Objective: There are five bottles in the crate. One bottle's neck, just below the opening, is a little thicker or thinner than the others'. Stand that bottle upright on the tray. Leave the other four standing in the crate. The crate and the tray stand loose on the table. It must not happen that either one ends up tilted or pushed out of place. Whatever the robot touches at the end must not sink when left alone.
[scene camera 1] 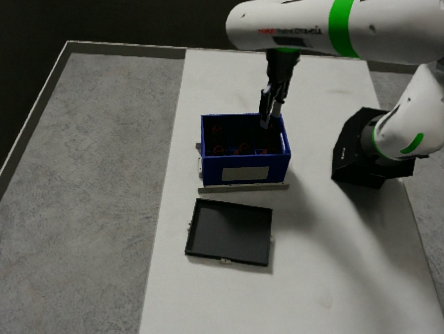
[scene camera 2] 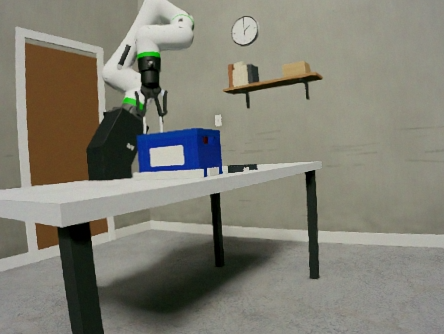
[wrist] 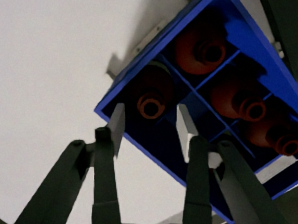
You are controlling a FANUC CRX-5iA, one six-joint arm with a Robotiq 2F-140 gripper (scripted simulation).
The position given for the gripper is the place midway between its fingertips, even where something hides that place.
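Dark tray (scene camera 1: 219, 230). Crate (scene camera 1: 238, 128), (scene camera 2: 183, 149), (wrist: 158, 139). The gripper (scene camera 1: 269, 121), (scene camera 2: 153, 133), (wrist: 150, 114).
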